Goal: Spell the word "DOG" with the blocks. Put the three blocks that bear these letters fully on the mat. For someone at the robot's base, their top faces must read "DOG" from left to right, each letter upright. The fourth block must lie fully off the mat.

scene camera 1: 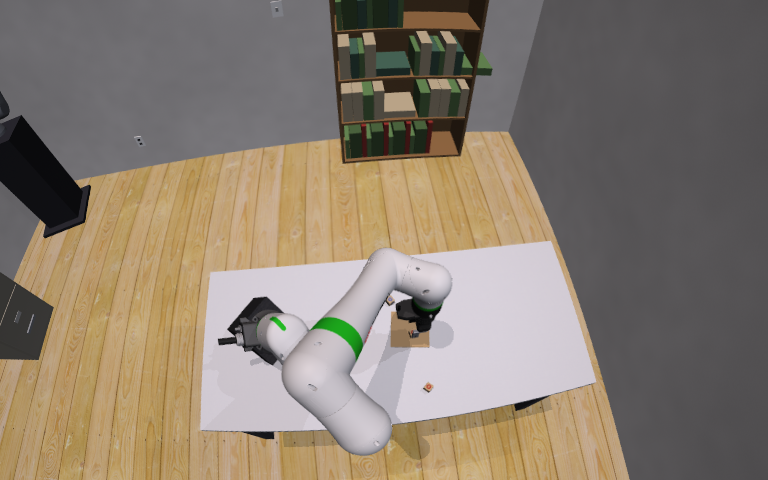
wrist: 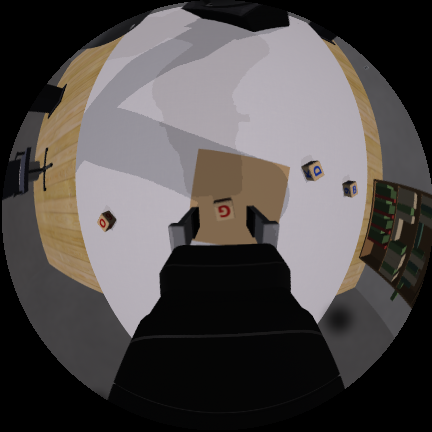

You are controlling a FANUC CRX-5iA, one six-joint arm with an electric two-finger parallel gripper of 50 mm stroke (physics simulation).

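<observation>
In the pictures: brown mat, my gripper.
</observation>
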